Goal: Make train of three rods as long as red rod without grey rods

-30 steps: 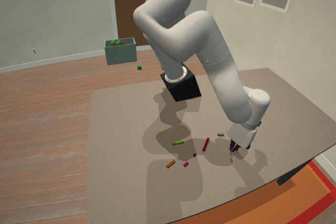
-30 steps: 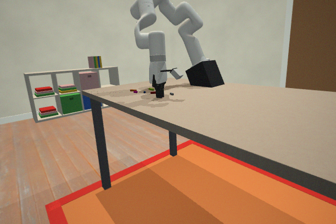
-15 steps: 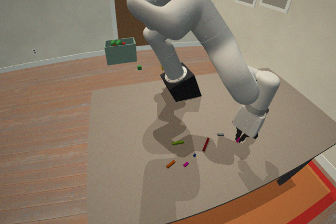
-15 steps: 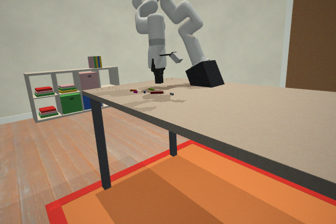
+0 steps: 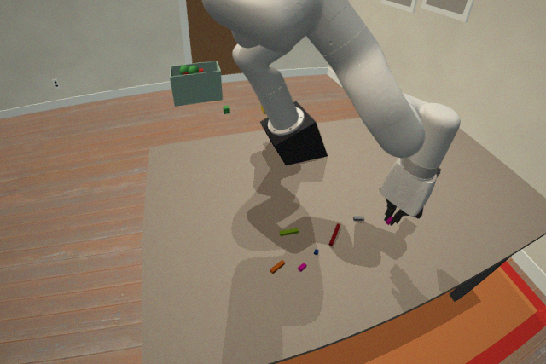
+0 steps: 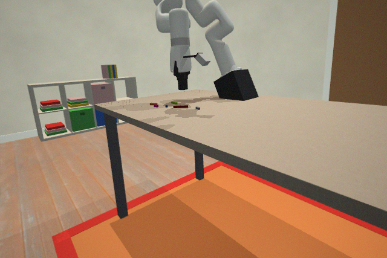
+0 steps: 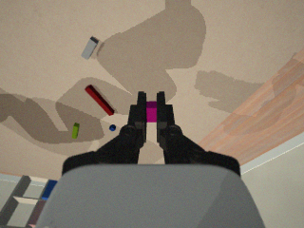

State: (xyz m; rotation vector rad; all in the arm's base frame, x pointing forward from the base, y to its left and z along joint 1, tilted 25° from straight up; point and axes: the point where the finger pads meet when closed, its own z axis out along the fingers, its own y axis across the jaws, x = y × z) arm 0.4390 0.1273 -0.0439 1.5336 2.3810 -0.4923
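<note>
Now: the blue rod 180 mm to the right of my hand, 110 mm below it and 20 mm behind it. Round my hand: red rod 110 mm to the right, 110 mm below, 60 mm behind; then lime rod 220 mm to the right, 110 mm below, 100 mm behind; then grey rod 110 mm below, 90 mm behind, 20 mm to the right.
</note>
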